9 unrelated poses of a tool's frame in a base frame.
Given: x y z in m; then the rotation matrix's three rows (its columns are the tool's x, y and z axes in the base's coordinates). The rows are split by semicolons.
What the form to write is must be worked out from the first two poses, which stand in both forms.
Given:
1: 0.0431, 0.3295, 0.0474; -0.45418, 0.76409, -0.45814; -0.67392, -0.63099, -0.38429; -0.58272, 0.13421, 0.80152
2: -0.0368, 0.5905, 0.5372; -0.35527, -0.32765, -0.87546; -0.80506, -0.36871, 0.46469; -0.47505, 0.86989, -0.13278
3: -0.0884, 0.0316, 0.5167; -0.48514, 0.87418, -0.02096; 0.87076, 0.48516, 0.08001; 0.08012, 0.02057, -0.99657
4: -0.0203, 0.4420, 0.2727; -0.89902, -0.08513, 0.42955; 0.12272, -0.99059, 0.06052; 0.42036, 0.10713, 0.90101
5: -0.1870, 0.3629, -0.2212; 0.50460, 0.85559, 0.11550; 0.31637, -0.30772, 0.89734; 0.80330, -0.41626, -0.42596
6: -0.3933, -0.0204, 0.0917; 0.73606, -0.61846, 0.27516; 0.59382, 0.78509, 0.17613; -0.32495, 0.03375, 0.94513
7: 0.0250, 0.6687, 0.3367; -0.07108, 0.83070, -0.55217; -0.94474, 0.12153, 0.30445; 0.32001, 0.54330, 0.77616
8: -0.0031, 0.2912, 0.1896; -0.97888, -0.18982, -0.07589; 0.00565, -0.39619, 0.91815; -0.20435, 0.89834, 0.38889
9: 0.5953, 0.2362, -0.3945; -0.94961, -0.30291, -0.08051; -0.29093, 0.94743, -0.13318; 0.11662, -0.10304, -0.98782
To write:
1: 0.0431, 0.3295, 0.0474, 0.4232, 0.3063, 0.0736, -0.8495
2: -0.0368, 0.5905, 0.5372, 0.1892, 0.5353, -0.5290, -0.6307
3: -0.0884, 0.0316, 0.5167, 0.0293, -0.5065, -0.8612, -0.0292
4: -0.0203, 0.4420, 0.2727, 0.0534, 0.2183, 0.0431, 0.9735
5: -0.1870, 0.3629, -0.2212, 0.4390, -0.7480, -0.3917, -0.3071
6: -0.3933, -0.0204, 0.0917, 0.9309, -0.0382, 0.1612, 0.3256
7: 0.0250, 0.6687, 0.3367, 0.6758, 0.0884, -0.3227, -0.6568
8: -0.0031, 0.2912, 0.1896, 0.0588, -0.0843, 0.5463, 0.8313
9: 0.5953, 0.2362, -0.3945, 0.0500, 0.1506, -0.9855, 0.0599
